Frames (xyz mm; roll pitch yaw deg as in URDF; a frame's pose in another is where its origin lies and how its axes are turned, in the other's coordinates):
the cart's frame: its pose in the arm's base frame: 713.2 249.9 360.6 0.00 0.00 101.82
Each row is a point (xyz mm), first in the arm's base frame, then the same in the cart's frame.
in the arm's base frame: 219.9 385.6 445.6
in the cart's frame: 233.9 455.0 85.0
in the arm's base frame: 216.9 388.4 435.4
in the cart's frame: 237.2 457.4 74.8
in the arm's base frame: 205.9 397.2 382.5
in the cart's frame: 248.1 466.4 21.9
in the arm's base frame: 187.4 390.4 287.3
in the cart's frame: 245.2 485.9 -73.3
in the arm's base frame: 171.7 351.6 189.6
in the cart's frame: 210.5 509.2 -171.0
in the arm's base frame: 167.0 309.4 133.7
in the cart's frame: 170.1 522.4 -226.9
